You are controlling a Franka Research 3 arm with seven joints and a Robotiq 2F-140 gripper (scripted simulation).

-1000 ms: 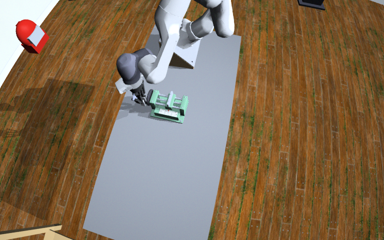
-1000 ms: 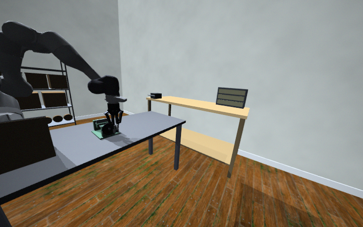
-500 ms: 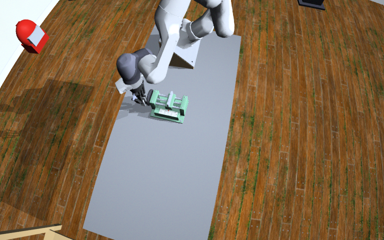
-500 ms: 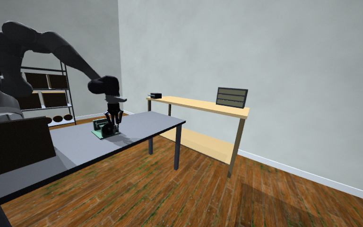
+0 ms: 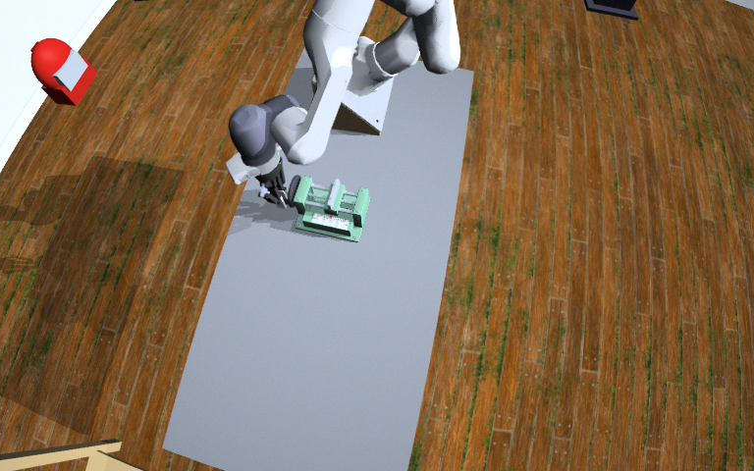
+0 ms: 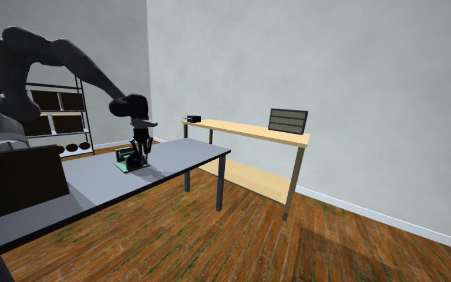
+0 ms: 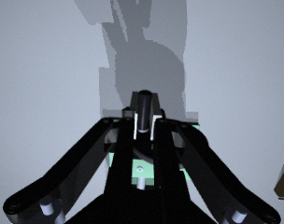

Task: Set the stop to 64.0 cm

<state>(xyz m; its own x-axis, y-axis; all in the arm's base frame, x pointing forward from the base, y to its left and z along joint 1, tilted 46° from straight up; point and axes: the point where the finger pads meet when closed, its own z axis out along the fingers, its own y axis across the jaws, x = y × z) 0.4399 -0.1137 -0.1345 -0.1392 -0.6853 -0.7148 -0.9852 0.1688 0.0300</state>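
Now: the dark handwheel 2 cm to the left of my hand, 1 cm below it and 1 cm behind it. The rest, counted from my hand: stop carriage (16 cm to the left, 1 cm above).
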